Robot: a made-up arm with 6 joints.
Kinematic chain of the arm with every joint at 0, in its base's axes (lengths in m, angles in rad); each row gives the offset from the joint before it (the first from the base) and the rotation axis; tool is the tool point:
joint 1: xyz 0 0 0.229 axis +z
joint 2: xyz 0 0.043 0 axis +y
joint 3: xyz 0 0 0.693 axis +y
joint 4: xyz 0 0 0.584 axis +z
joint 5: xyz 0 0 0 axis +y
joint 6: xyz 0 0 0.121 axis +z
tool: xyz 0 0 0
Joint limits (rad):
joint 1: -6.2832..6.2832
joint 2: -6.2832..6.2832
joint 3: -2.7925..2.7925
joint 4: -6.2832..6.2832
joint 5: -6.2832..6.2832
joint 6: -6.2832..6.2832
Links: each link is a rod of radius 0.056 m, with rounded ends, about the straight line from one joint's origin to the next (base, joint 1, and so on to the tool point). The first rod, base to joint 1, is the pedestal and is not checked.
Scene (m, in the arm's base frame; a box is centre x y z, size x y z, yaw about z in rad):
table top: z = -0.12
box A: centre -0.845 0.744 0 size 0.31 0.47 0.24 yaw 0.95
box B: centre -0.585 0.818 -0.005 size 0.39 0.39 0.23 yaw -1
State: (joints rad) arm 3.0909 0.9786 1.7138 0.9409 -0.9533 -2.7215
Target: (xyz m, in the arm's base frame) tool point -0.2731 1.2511 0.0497
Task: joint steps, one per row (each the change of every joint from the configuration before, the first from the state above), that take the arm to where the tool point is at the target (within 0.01 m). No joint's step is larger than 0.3 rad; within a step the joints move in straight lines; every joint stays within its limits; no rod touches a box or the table.
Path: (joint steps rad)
1: -0.2463 -0.0633 -0.1696 0.0812 -0.0148 0.0349
2: -0.2462 -0.0633 -0.1696 0.0812 -0.0148 0.0348
3: -0.2463 -0.0632 -0.1696 0.0812 -0.0147 0.0349
4: -0.2462 -0.0633 -0.1695 0.0812 -0.0148 0.0349
5: -0.1016 0.2181 -0.0968 -0.1275 0.0923 -0.0465
6: -0.1016 0.2182 -0.0968 -0.1275 0.0923 -0.0465
7: -0.1016 0.2182 -0.0968 -0.1275 0.0923 -0.0465

